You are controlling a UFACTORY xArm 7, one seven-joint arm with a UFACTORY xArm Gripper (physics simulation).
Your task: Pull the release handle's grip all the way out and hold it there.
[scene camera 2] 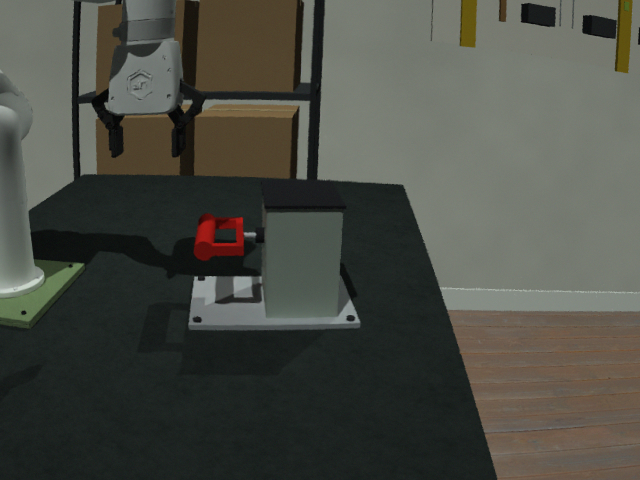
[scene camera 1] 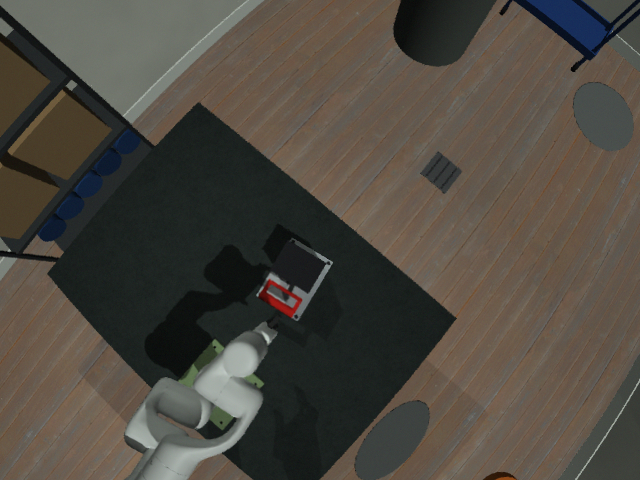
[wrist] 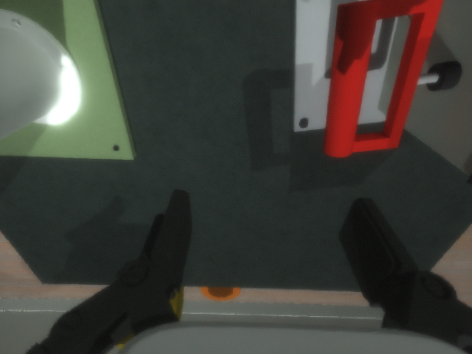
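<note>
The red grip (scene camera 1: 266, 295) (scene camera 2: 205, 237) (wrist: 347, 85) of the release handle is a frame with a round bar on the side away from the housing. A short metal rod (scene camera 2: 250, 236) (wrist: 427, 78) joins it to a dark collar on the pale housing (scene camera 2: 303, 263), which has a black top and stands on a light base plate (scene camera 2: 227, 316). My gripper (scene camera 2: 146, 146) (wrist: 268, 213) is open and empty, pointing down. In the scene camera 2 view it is above and to the left of the grip. In the wrist view the grip is beyond the right fingertip, touching neither finger.
The arm stands on a green plate (scene camera 2: 56, 289) (wrist: 112, 115), to the left of the handle in the scene camera 2 view. A dark mat (scene camera 1: 170, 170) (scene camera 2: 361, 403) lies under both. A shelf rack (scene camera 2: 314, 103) with cardboard boxes (scene camera 2: 248, 46) stands at the back.
</note>
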